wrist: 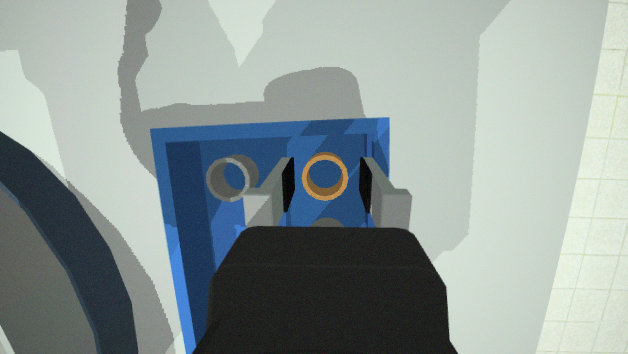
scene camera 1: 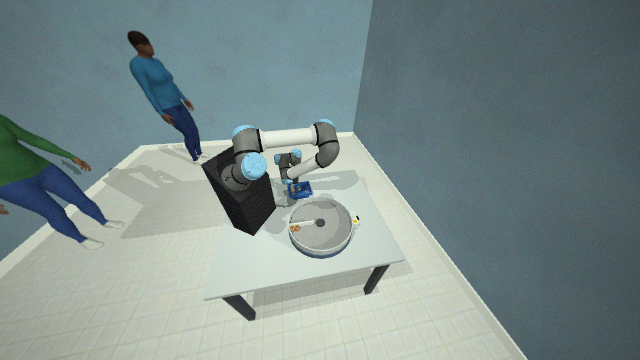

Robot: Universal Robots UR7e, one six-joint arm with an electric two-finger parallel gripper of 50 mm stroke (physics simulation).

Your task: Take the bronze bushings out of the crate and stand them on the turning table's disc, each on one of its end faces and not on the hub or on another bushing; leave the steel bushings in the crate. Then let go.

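Seen in the pictures: gripper, between the fingertips: [wrist: 326, 173] [scene camera 1: 291, 187]; arm's base, origin of its link: [scene camera 1: 236, 178].
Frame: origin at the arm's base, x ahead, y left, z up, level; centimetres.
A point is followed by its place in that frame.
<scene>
The blue crate [scene camera 1: 305, 195] @(y 16.9, x 39.1, z -38.3 cm) [wrist: 225, 131] @(y 20.6, x 26.4, z -35.9 cm) stands on the table behind the turning table [scene camera 1: 330, 241] @(y -27.2, x 48.1, z -35.6 cm) [wrist: 112, 290] @(y 7.9, x 40.5, z -39.6 cm). In the wrist view a bronze bushing [wrist: 325, 197] @(y 26.8, x 30.9, z -37.9 cm) stands upright in the crate, its open end facing up. My gripper [scene camera 1: 293, 188] @(y 26.8, x 29.0, z -36.4 cm) [wrist: 326, 173] @(y 26.8, x 29.0, z -36.4 cm) is open and empty, one finger on each side of that bushing; the height is hard to tell. A steel bushing [wrist: 215, 179] @(y 18.5, x 30.0, z -38.8 cm) is left of the left finger. Part of another steel bushing [wrist: 327, 222] @(y 27.0, x 33.3, z -39.3 cm) shows above the gripper body. Two bronze bushings [scene camera 1: 292, 228] [scene camera 1: 298, 228] @(y -15.7, x 30.0, z -33.4 cm) are close together on the disc's left part, near the rim.
The turning table has a dark hub [scene camera 1: 320, 222] @(y -13.1, x 44.9, z -34.8 cm) at its centre and a white bar [scene camera 1: 304, 223] @(y -13.1, x 34.2, z -32.9 cm) reaching from near the hub to the left rim. A small box with a yellow button [scene camera 1: 355, 220] @(y -16.1, x 68.5, z -34.9 cm) is at its right side. Two people stand on the floor at the left.
</scene>
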